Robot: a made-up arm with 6 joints. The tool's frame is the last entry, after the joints.
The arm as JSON. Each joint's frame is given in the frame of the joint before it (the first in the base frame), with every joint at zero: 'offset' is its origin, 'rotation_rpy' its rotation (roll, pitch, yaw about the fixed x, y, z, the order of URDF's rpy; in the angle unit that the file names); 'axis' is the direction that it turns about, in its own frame. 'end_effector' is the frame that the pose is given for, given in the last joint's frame.
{
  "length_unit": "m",
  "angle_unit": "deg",
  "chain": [
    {
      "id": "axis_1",
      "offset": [
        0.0,
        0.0,
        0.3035
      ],
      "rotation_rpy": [
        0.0,
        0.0,
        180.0
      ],
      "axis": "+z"
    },
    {
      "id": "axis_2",
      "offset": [
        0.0,
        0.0,
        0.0
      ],
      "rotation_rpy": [
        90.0,
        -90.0,
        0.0
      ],
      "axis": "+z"
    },
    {
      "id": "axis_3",
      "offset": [
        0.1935,
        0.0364,
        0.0
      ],
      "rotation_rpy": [
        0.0,
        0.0,
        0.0
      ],
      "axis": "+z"
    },
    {
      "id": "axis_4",
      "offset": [
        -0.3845,
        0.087,
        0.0
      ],
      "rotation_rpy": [
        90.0,
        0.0,
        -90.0
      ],
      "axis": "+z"
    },
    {
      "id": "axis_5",
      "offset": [
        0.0,
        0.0,
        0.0
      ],
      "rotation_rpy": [
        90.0,
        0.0,
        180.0
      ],
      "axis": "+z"
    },
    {
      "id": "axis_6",
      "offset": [
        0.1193,
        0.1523,
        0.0
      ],
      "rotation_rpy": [
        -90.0,
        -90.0,
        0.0
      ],
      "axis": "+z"
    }
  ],
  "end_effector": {
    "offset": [
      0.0,
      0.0,
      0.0
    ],
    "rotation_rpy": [
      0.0,
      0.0,
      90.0
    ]
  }
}
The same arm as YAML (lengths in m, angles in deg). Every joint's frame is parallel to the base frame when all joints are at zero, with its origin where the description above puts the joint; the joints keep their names.
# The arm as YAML. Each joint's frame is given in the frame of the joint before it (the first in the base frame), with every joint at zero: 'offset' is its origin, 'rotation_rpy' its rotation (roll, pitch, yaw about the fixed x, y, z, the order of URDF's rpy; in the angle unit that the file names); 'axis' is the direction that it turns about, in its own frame. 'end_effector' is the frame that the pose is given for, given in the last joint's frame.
length_unit: m
angle_unit: deg
chain:
  - id: axis_1
    offset: [0.0, 0.0, 0.3035]
    rotation_rpy: [0.0, 0.0, 0.0]
    axis: "+z"
  - id: axis_2
    offset: [0.0, 0.0, 0.0]
    rotation_rpy: [0.0, 0.0, 0.0]
    axis: "+y"
  - id: axis_3
    offset: [0.0364, 0.0, 0.1935]
    rotation_rpy: [0.0, 0.0, 0.0]
    axis: "+y"
  - id: axis_4
    offset: [0.087, 0.0, -0.3845]
    rotation_rpy: [0.0, 0.0, 0.0]
    axis: "-z"
  - id: axis_5
    offset: [0.0, 0.0, 0.0]
    rotation_rpy: [0.0, 0.0, 0.0]
    axis: "+y"
  - id: axis_6
    offset: [0.1193, 0.0, -0.1523]
    rotation_rpy: [0.0, 0.0, 0.0]
    axis: "-z"
end_effector:
  offset: [0.0, 0.0, 0.0]
  rotation_rpy: [180.0, 0.0, 0.0]

